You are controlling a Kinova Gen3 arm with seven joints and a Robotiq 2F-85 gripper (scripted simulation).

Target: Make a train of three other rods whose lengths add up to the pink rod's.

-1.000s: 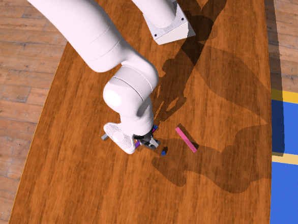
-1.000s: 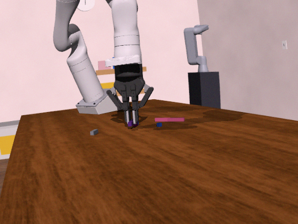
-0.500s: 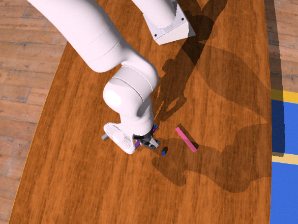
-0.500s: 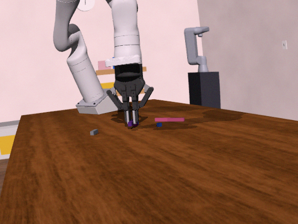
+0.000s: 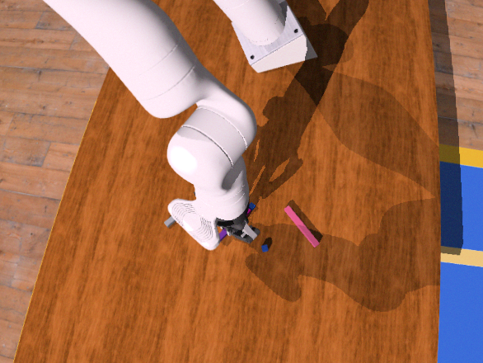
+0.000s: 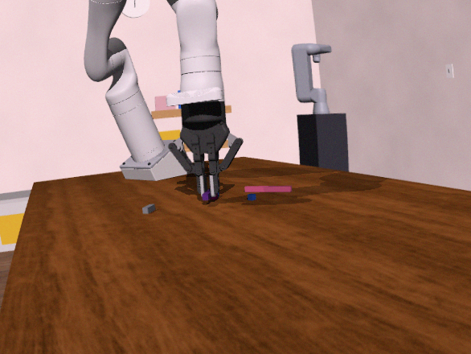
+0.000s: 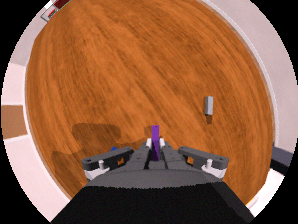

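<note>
Now: the magenta rod 4 cm behind my hand, 2 cm to the left of it and 3 cm below it. Round my hand: small blue rod (2 cm ahead, 7 cm to the left, 3 cm below); then grey rod (11 cm to the right, 3 cm below); then purple rod (1 cm below).
</note>
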